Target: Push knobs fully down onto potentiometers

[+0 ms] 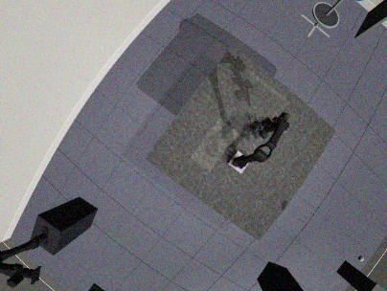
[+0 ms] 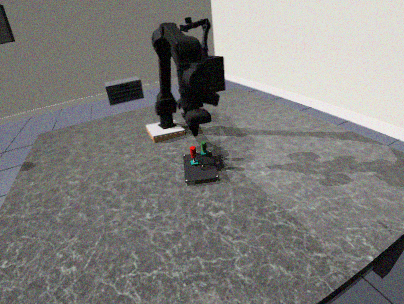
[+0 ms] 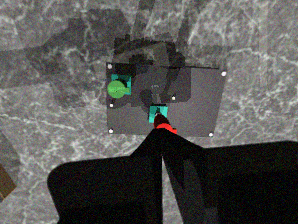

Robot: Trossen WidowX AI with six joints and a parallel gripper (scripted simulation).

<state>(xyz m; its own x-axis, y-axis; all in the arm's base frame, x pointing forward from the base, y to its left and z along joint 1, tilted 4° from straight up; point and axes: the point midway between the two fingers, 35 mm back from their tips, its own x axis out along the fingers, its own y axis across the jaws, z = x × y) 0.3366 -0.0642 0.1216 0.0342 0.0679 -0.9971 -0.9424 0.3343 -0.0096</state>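
Right now the red knob is 2 cm to the right of my gripper tip and 5 cm below it. From my gripper tip the other things lie so: green knob 2 cm behind, 4 cm to the left, 6 cm below.
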